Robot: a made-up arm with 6 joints.
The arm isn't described. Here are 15 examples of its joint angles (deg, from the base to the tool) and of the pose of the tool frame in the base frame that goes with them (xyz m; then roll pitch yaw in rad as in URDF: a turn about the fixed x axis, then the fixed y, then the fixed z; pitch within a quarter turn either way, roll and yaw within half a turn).
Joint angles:
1: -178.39 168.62 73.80 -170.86 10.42 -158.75
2: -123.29 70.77 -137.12 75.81 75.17 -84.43
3: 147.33 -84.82 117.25 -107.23 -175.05 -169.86
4: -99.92 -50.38 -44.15 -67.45 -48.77 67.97
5: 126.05 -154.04 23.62 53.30 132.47 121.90
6: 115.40 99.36 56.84 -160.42 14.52 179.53
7: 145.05 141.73 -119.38 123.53 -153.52 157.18
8: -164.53 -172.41 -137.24 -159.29 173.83 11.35
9: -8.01 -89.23 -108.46 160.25 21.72 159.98
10: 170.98 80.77 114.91 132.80 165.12 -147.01
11: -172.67 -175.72 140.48 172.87 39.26 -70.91
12: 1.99 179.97 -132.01 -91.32 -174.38 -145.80
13: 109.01 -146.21 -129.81 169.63 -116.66 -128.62
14: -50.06 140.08 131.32 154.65 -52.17 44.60
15: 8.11 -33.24 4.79 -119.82 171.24 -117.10
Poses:
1: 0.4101 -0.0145 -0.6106 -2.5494 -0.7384 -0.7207
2: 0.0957 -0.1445 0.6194 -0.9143 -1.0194 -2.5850
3: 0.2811 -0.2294 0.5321 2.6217 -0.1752 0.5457
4: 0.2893 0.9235 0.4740 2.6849 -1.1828 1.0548
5: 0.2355 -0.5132 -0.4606 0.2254 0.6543 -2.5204
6: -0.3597 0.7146 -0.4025 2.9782 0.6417 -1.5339
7: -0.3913 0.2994 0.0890 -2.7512 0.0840 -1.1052
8: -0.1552 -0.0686 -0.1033 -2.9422 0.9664 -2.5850
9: -0.3041 0.0905 -0.3236 -2.7650 0.5773 -2.4535
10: -0.4692 0.0178 -0.0197 0.4229 0.2509 -1.8186
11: 0.4391 0.0153 0.0897 -1.2884 0.2489 -1.4532
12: 0.2377 0.0518 -0.1088 2.3766 -0.3867 -2.0424
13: -0.0427 0.1000 -0.3121 -2.7491 -0.0757 -2.2027
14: -0.1385 0.1394 -0.0869 0.0968 0.7496 2.9258
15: -0.4549 -0.0529 0.9426 -3.0326 0.4264 -3.0573
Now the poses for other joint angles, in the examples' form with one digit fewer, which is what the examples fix.
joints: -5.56 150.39 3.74 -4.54 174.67 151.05
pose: 0.396 -0.009 -0.549 -0.252 0.488 2.557
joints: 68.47 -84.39 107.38 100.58 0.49 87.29
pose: -0.140 -0.270 0.816 -0.049 -0.397 -1.798
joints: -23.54 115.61 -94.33 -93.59 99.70 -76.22
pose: 0.540 -0.351 0.391 -1.707 -0.132 2.629
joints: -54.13 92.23 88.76 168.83 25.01 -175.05
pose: 0.376 -0.450 -0.392 3.099 0.418 2.296
